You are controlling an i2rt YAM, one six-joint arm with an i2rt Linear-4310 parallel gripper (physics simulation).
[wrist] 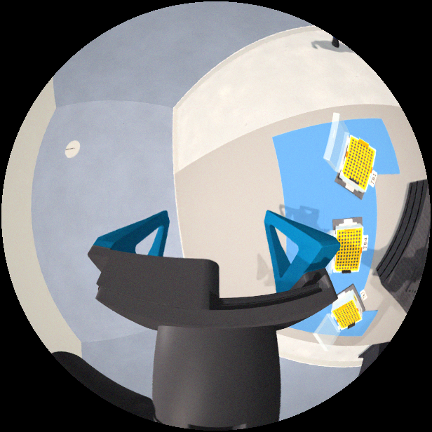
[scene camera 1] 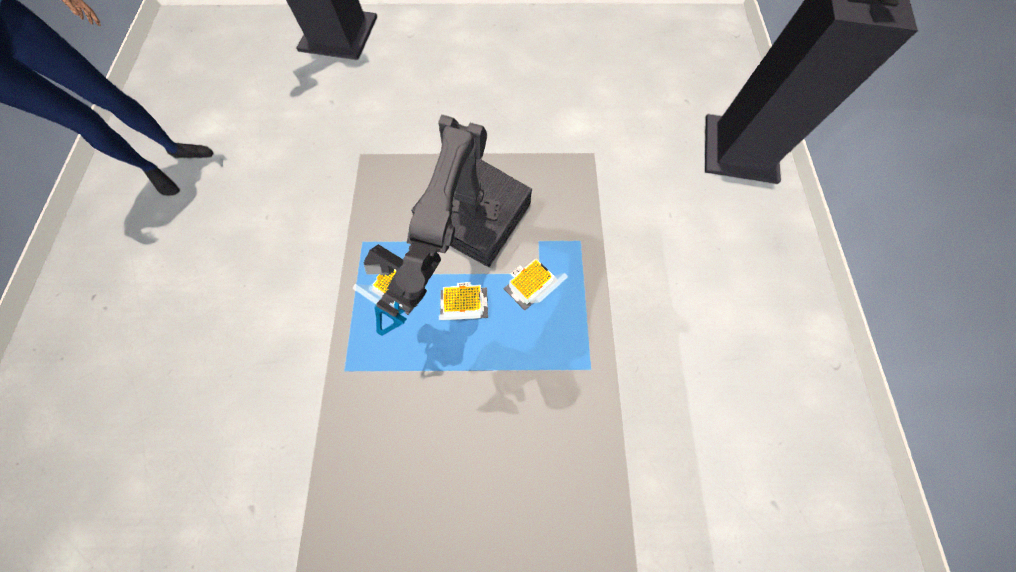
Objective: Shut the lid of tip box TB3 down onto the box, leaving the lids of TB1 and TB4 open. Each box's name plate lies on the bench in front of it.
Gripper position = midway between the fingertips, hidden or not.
In view: the gripper [scene camera 1: 388, 323], a blue mat [scene camera 1: 551, 335], a tip box TB1 [wrist: 340, 178] and a tip box TB3 [scene camera 1: 521, 300].
The gripper also shows in the wrist view [wrist: 216, 215]. The blue mat is seen too in the wrist view [wrist: 311, 196]. The tip box TB3 shows as well in the wrist view [wrist: 350, 292].
